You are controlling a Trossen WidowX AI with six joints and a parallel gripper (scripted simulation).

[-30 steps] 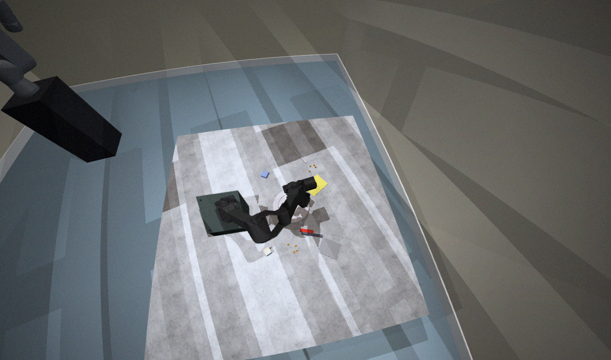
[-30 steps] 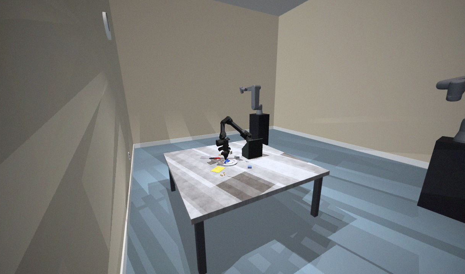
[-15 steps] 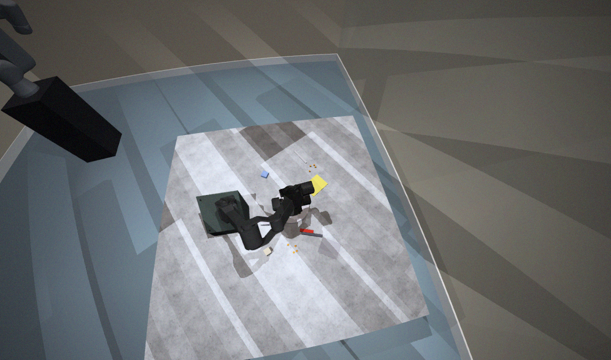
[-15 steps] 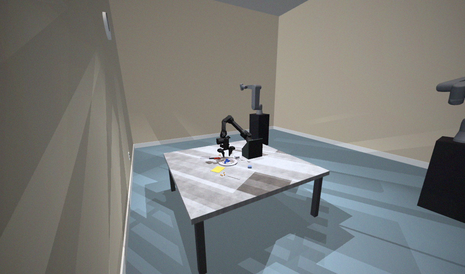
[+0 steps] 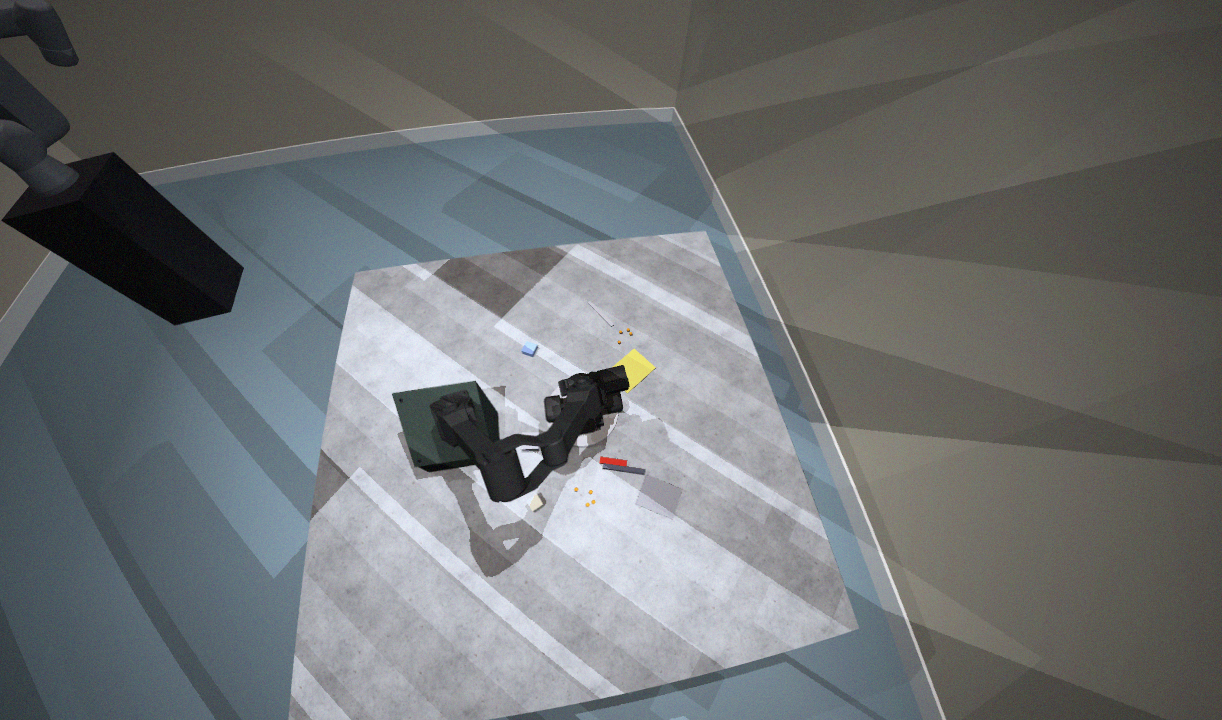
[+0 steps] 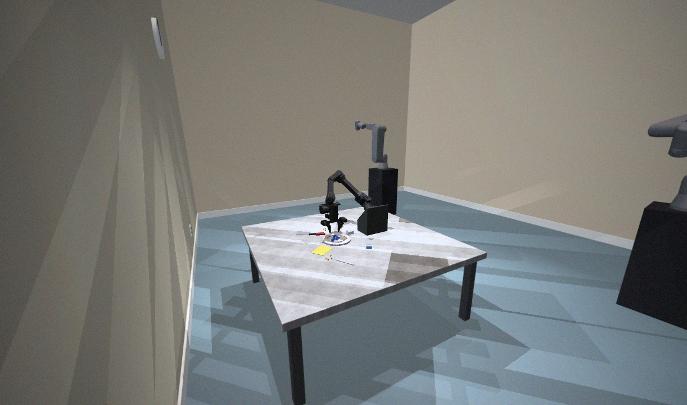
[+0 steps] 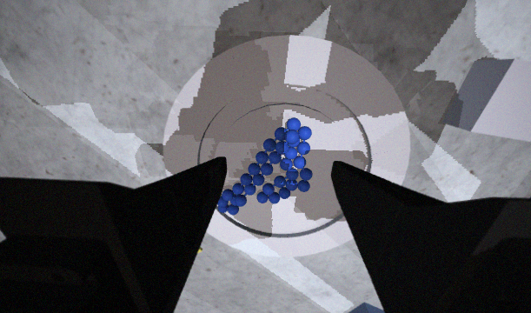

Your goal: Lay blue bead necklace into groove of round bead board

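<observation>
Now: the round white bead board 40 mm below my gripper tip and 30 mm to the left of it. Also, from my gripper tip: cream cube (180 mm to the right, 170 mm behind, 30 mm below); then yellow sheet (170 mm ahead, 120 mm to the left, 50 mm below); then grey tool (140 mm to the right, 50 mm ahead, 40 mm below).
</observation>
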